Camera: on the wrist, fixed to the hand. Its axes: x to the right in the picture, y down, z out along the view.
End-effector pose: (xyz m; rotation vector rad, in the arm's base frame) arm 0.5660 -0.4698 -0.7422 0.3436 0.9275 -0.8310
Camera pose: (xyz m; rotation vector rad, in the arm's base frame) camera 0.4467 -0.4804 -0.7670 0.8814 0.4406 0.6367
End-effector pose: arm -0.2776 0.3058 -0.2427 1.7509 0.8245 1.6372
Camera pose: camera -0.3576 0.3559 -0.3205 -1.8553 0.6928 -1.8220
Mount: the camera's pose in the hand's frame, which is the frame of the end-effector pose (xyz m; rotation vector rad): -0.0137 -0.0952 -0.0756 -0.0257 0.0338 1.5758
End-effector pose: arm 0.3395 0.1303 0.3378 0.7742 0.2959 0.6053
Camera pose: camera 0.3318 0.1114 0.2172 0.8732 -0.3845 2.0862
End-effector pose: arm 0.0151 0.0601 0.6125 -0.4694 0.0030 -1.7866
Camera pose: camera -0.0946 0.0805 0.5623 -0.2773 0.3287 -0.2420
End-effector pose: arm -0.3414 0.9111 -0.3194 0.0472 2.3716 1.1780
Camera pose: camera -0.3453 0.7921 -0.3475 -1.7798 -1.7236 -1.4031
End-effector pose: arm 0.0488 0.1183 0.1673 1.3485 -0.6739 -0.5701
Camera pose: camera 0.0953 0.1663 0.0648 0.4661 -1.4074 0.7106
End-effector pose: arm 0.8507 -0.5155 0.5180 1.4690 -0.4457 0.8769
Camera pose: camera 0.8937 -0.4344 0.4371 0.8500 -1.6555 2.0492
